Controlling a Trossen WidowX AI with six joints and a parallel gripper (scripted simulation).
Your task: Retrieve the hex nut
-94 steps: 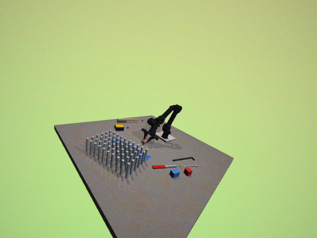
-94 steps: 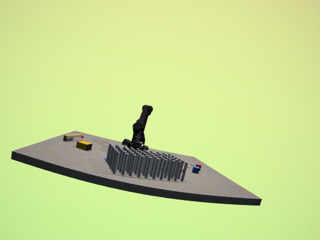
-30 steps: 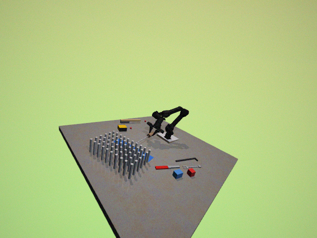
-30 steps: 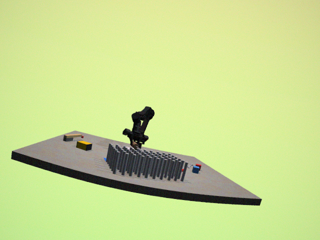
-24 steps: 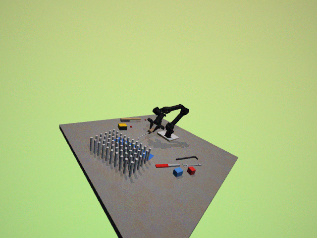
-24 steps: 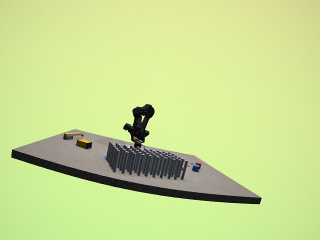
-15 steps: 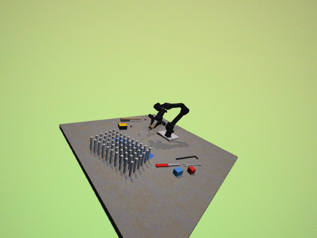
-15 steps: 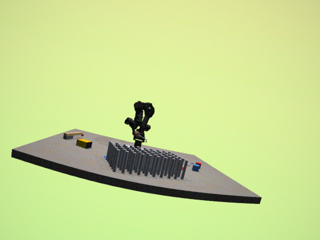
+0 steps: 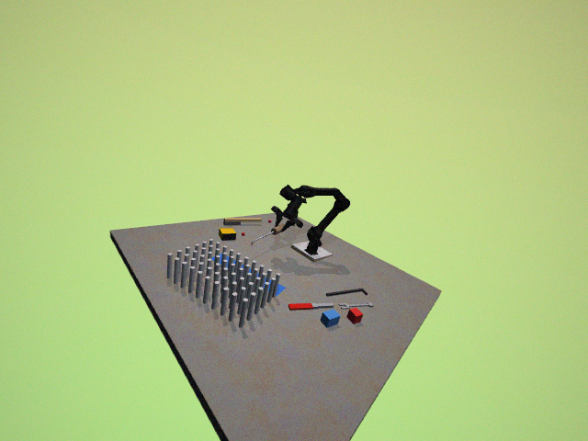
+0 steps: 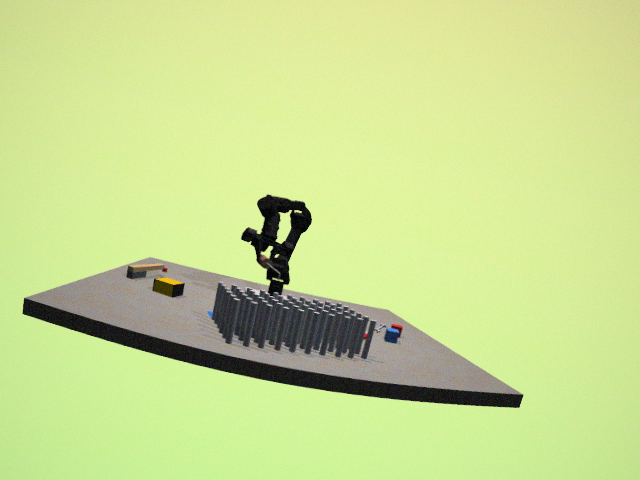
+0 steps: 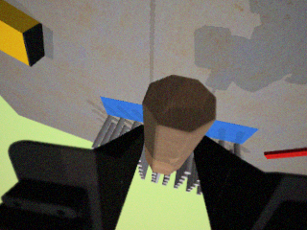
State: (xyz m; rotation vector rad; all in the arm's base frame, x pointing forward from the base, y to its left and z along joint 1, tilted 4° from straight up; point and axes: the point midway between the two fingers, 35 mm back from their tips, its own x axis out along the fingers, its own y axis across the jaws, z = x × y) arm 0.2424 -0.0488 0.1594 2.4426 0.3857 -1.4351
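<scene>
Now: the brown-handled tool 10 cm ahead of my gripper tip, 4 cm to the left of it and 1 cm below it. From my gripper tip the other things lie so: blue taped strip: 20 cm ahead, 16 cm below, 8 cm to the left; yellow block: 28 cm to the right, 14 cm below, 14 cm ahead; hex nut: 21 cm ahead, 16 cm below, 13 cm to the left.
</scene>
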